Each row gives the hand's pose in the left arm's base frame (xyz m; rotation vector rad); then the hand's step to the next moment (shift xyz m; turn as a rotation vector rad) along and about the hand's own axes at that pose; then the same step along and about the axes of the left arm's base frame.
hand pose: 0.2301 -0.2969 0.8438 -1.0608 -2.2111 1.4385
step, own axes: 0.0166 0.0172 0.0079 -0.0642 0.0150 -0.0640
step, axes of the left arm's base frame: -0.0089 0.0106 -0.0211 0.0884 -0.0003 0.0250
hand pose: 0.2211 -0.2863 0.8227 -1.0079 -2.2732 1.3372
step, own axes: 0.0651 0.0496 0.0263 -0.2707 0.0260 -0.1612
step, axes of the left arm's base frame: -0.0405 0.0451 -0.0610 0.2943 -0.0818 0.0814
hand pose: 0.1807 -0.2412 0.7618 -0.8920 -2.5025 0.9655
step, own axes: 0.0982 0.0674 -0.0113 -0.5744 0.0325 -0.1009
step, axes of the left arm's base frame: -0.0392 0.1084 -0.0319 0.4977 -0.3054 0.0139
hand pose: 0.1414 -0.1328 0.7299 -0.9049 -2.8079 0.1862
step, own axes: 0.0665 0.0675 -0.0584 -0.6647 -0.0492 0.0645
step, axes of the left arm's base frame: -0.0024 0.0972 0.0542 0.4882 -0.4347 -0.1454
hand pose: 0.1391 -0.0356 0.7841 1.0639 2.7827 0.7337
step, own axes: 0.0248 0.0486 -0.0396 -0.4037 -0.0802 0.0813
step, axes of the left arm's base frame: 0.0017 0.0312 0.0597 0.2756 -0.2793 -0.1486
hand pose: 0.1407 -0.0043 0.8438 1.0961 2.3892 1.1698
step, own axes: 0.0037 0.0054 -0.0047 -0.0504 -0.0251 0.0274
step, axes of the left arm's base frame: -0.0022 0.0021 0.0075 0.0356 -0.0310 -0.0411
